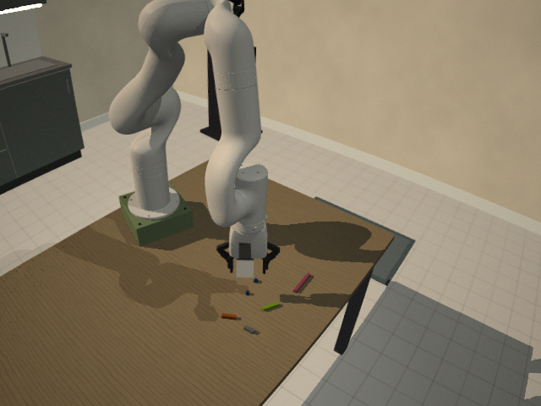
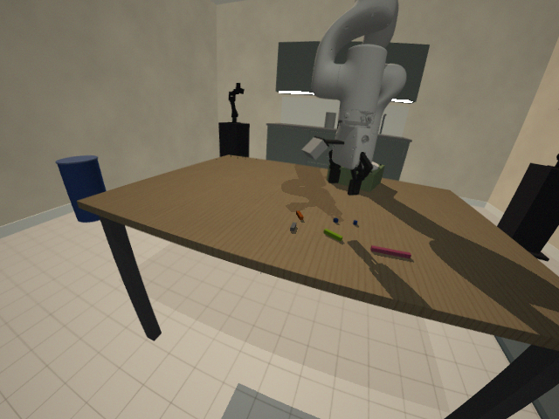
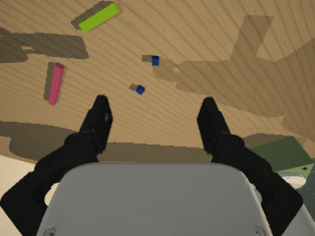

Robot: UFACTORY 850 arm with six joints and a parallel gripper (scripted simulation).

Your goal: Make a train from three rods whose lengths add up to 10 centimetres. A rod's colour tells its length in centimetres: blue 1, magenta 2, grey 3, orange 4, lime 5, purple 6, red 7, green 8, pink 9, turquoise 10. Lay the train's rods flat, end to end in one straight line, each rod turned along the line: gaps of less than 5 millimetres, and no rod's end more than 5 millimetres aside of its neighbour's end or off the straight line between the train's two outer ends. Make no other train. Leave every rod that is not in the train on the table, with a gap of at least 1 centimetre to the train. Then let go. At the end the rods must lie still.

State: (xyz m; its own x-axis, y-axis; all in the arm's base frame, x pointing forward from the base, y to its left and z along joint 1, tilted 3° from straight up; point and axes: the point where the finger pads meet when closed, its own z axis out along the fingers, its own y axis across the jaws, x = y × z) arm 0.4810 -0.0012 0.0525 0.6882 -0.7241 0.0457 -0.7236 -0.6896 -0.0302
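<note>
Right now the orange rod is 11 cm below my hand, 10 cm to the right of it and 3 cm ahead of it. From my hand the other things lie so: pink rod 15 cm to the left, 11 cm below, 9 cm ahead; grey rod 11 cm below, 10 cm ahead, 9 cm to the right; lime rod 11 cm below, 8 cm ahead, 1 cm to the left.
</note>
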